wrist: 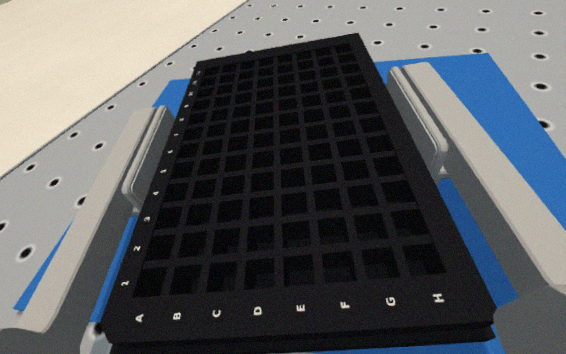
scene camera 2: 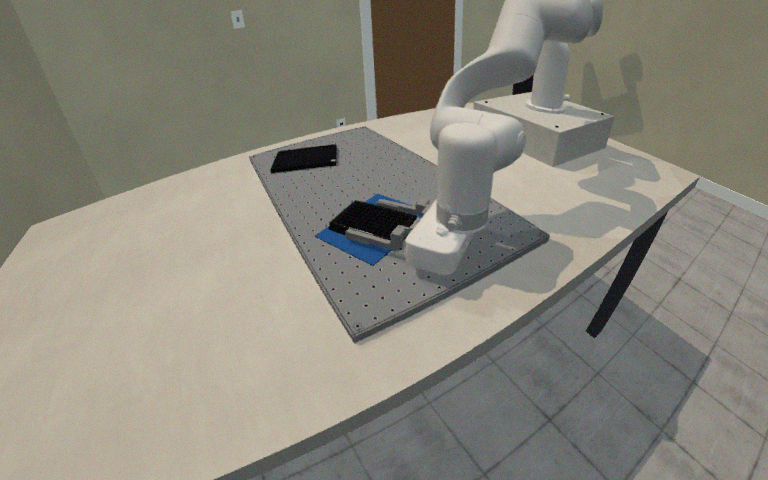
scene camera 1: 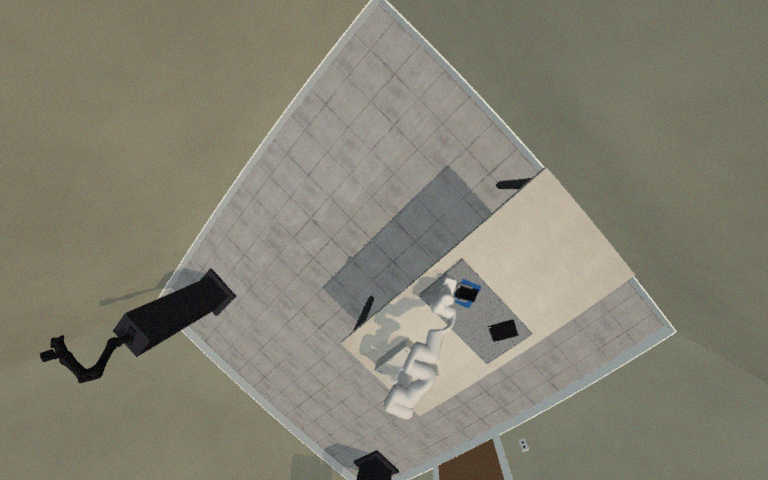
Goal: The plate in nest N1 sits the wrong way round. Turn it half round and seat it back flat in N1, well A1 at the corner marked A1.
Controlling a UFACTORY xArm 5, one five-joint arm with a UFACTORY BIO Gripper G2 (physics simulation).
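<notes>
The black plate (scene camera 1: 467, 293) (scene camera 2: 372, 219) (wrist: 290, 175) lies flat at the blue nest (scene camera 1: 463, 303) (scene camera 2: 362, 251) (wrist: 462, 75). In the wrist view its row letters A to H run along the near edge and its numbers up the left side, with well A1 at the near left corner. My gripper (scene camera 1: 468, 292) (scene camera 2: 364, 217) (wrist: 283, 135) is low and level, shut on the plate, one finger pad against each long side. Whether the plate's underside rests on the nest is hidden. The nest's A1 mark cannot be read in these views.
A second black flat block (scene camera 1: 503, 330) (scene camera 2: 304, 157) lies at the far end of the grey perforated board (scene camera 1: 489, 353) (scene camera 2: 390, 288) (wrist: 30, 200). The board lies on the cream table (scene camera 1: 566, 243) (scene camera 2: 169, 339). The arm's base box (scene camera 2: 543, 127) stands at the table's back right in scene camera 2.
</notes>
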